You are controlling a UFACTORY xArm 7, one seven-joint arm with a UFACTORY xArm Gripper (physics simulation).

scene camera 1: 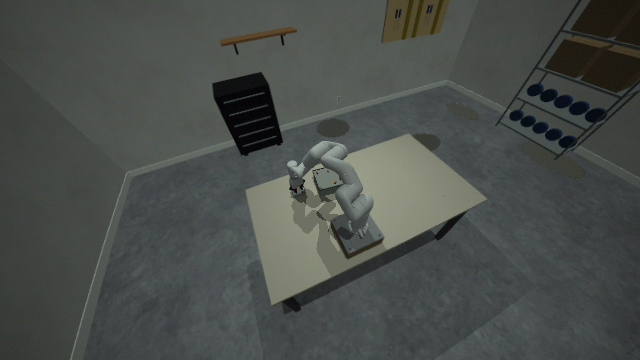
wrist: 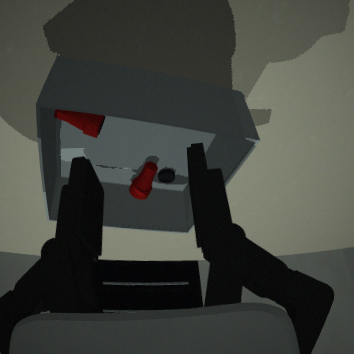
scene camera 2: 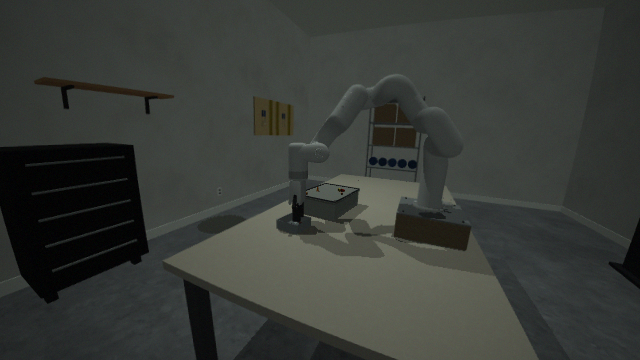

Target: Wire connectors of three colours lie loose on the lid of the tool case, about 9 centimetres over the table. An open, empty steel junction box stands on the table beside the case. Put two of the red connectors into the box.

I see my gripper [wrist: 140,167], a red connector [wrist: 90,124], a steel junction box [wrist: 152,116] and a grey tool case [scene camera 2: 328,203].
